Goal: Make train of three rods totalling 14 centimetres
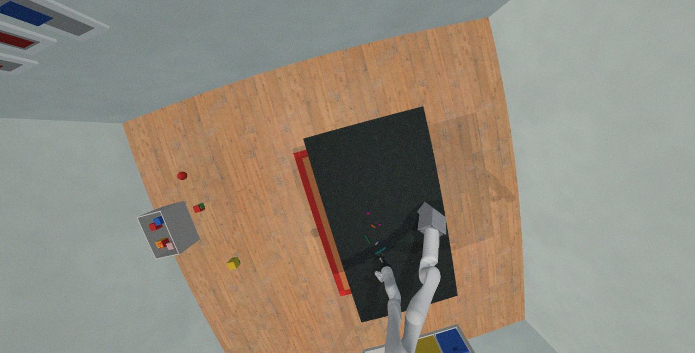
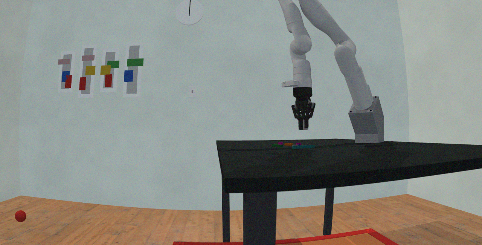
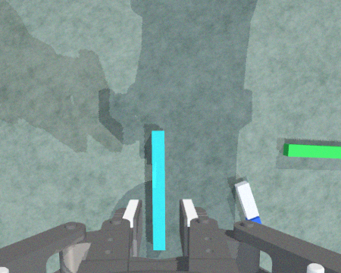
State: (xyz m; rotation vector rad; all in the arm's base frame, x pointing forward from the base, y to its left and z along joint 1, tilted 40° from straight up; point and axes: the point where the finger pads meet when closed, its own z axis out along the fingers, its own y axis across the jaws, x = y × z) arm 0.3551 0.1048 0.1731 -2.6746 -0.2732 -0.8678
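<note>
Right now the turquoise rod is 8 cm below my hand. From my hand the other things lie so: green rod: 13 cm to the right, 8 cm below, 8 cm ahead; small blue rod: 9 cm to the right, 8 cm below; grey rod: 8 cm below, 7 cm to the right, 1 cm ahead.
</note>
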